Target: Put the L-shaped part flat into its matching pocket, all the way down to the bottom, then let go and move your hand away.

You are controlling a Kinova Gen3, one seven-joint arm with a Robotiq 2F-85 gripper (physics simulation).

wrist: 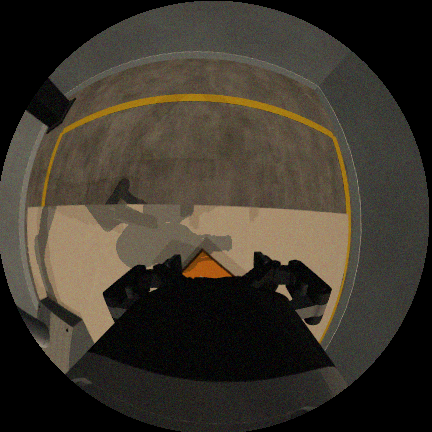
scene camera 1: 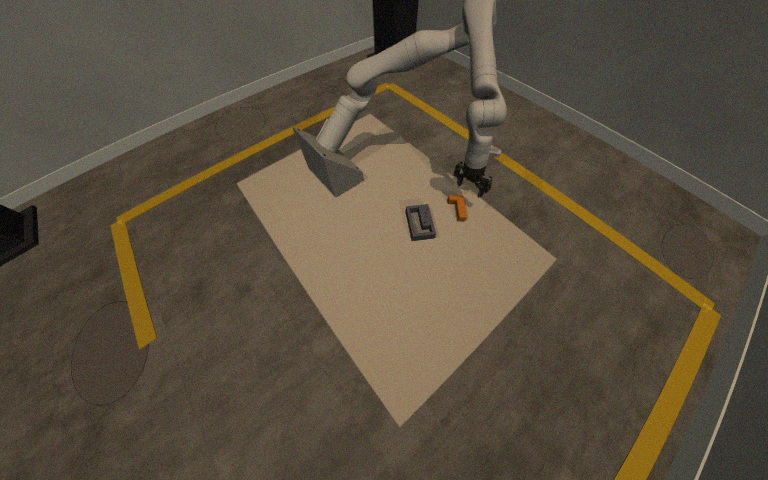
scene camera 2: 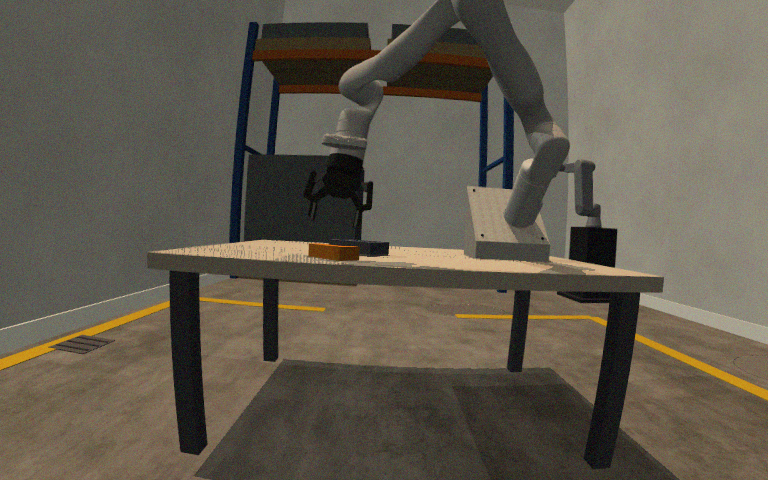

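Pixels of known places: gripper, between the fingertips: (wrist: 216,261) (scene camera 1: 469,190) (scene camera 2: 333,224); arm's base, origin of its link: (scene camera 1: 327,146) (scene camera 2: 517,217).
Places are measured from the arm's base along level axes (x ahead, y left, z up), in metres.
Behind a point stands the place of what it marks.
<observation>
The orange L-shaped part (scene camera 1: 461,210) {x 0.558, y 0.240, z -0.100 m} (scene camera 2: 334,252) {x 0.526, y 0.295, z -0.113 m} lies flat on the table, beside the dark grey pocket block (scene camera 1: 424,236) {x 0.541, y 0.045, z -0.102 m} (scene camera 2: 374,248) {x 0.439, y 0.144, z -0.109 m} and apart from it. The block lies on the table with its L-shaped pocket facing up; the orange part is outside the pocket. My gripper (scene camera 1: 470,189) {x 0.530, y 0.302, z -0.052 m} (scene camera 2: 334,221) {x 0.530, y 0.302, z -0.052 m} is open and empty, pointing down above the table near the orange part. In the wrist view a corner of the orange part (wrist: 205,268) {x 0.518, y 0.278, z -0.100 m} shows between and below the open fingers of my gripper (wrist: 216,261) {x 0.530, y 0.302, z -0.052 m}; the rest is hidden by the gripper body. The block does not show there.
The wooden table (scene camera 1: 396,316) {x 0.682, y -0.227, z -0.130 m} (scene camera 2: 424,277) {x 0.340, y 0.384, z -0.146 m} carries my arm's grey wedge base (scene camera 1: 335,175) {x 0.146, y -0.063, z -0.012 m} (scene camera 2: 509,250) {x 0.047, y 0.068, z -0.102 m} (wrist: 61,332) {x 0.105, y 0.039, z -0.048 m}. A shelf rack (scene camera 2: 241,141) and a dark panel (scene camera 2: 283,195) stand behind the table. A black pedestal (scene camera 2: 593,246) with a small grey arm stands at the right.
</observation>
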